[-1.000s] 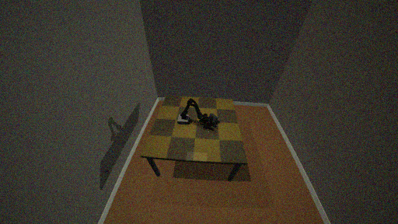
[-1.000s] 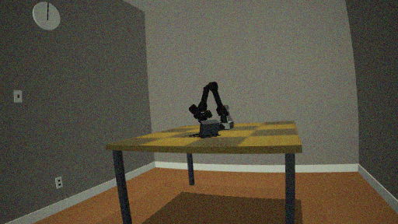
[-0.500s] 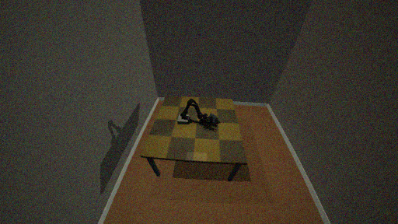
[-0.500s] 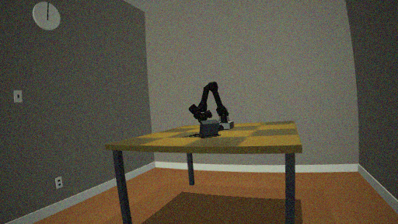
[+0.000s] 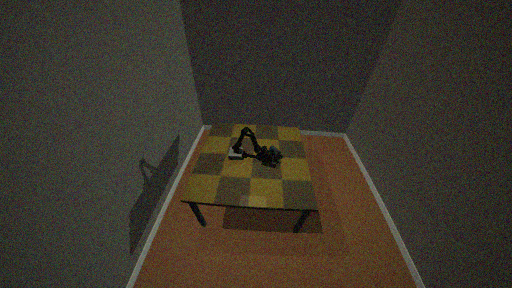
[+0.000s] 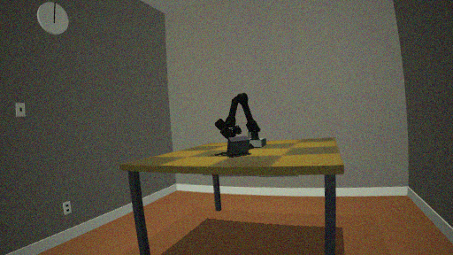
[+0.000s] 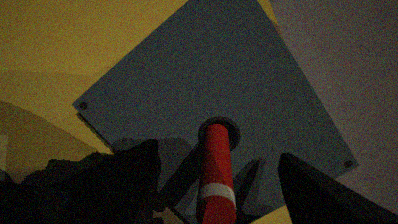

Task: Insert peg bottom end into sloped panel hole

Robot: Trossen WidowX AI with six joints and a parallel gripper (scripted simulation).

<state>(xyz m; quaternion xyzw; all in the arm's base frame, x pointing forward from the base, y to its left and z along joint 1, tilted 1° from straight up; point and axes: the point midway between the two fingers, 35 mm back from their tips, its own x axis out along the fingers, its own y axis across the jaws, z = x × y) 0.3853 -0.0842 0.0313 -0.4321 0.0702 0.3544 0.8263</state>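
Now: gripper tip 10 mm past the round red peg, 10 mm to the left of it and 10 mm below it. Round my gripper tip: dark grey sloped panel (30 mm ahead, 20 mm to the left, 20 mm below).
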